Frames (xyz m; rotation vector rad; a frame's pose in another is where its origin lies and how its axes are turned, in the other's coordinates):
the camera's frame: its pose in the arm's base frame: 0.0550 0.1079 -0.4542 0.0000 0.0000 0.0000
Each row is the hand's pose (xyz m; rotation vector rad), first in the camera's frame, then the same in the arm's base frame.
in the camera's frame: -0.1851 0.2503 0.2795 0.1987 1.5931 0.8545
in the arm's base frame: -0.1301 0.3582 -0.1747 0.1987 1.5931 0.8545
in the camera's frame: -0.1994 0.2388 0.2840 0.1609 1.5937 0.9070
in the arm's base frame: -0.1444 0.3467 -0.1702 0.1609 1.5937 0.9070
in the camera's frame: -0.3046 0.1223 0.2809 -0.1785 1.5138 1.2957
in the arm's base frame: -0.2496 0.2302 -0.1733 -0.1785 1.5138 1.2957
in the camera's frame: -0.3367 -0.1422 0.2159 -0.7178 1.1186 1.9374
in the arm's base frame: -0.2817 -0.0343 -0.2383 -0.7178 1.1186 1.9374
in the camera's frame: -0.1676 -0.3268 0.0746 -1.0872 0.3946 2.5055
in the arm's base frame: -0.1126 -0.2189 -0.3796 -1.0872 0.3946 2.5055
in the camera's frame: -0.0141 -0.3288 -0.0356 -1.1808 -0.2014 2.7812
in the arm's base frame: 0.0409 -0.2209 -0.4898 -1.1808 -0.2014 2.7812
